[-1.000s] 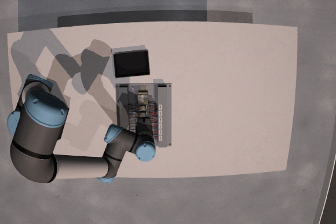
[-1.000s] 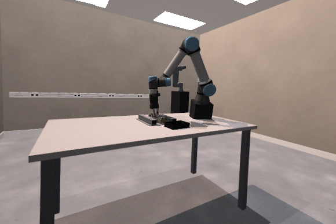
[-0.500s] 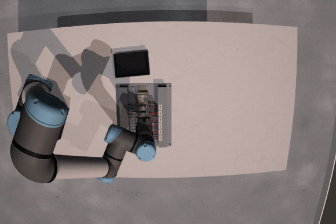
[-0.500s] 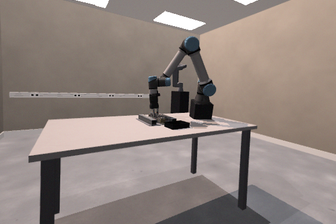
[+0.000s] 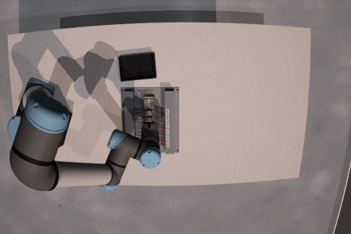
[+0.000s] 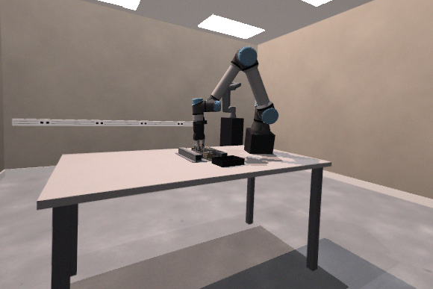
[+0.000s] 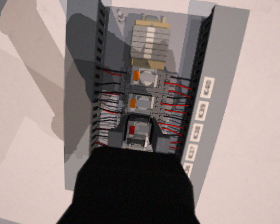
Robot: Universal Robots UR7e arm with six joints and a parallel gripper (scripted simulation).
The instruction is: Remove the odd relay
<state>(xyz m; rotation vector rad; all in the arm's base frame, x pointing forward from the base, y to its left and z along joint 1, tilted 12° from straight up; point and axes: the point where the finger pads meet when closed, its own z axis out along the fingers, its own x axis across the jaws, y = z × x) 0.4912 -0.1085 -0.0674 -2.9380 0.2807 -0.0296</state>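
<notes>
My gripper is now 1 cm to the right of the relay panel and 4 cm above it. From my hand the other things lie so: black parts tray (27 cm to the left, 5 cm below).
</notes>
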